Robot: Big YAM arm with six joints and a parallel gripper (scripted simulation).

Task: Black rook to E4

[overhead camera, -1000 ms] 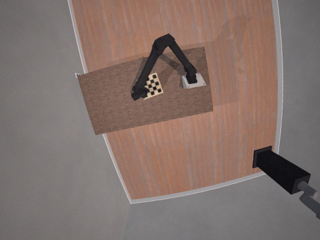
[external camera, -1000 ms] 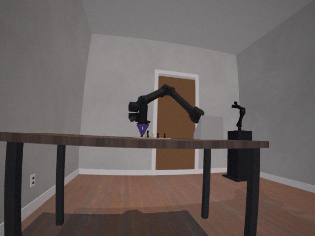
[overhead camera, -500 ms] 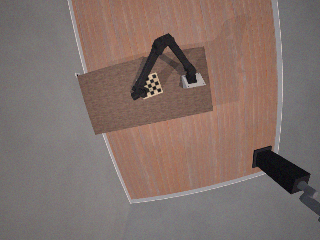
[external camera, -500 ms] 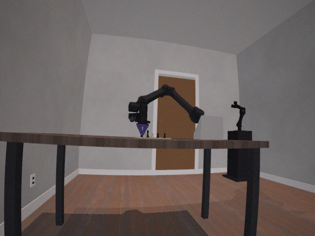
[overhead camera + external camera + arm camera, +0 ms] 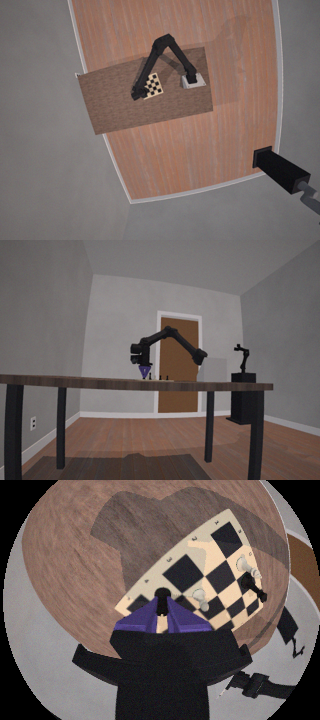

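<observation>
My gripper is now right at the black piece. Also, from my hand: chessboard: 7 cm behind, 5 cm to the right, 2 cm below; white piece: 2 cm behind, 12 cm to the right.
</observation>
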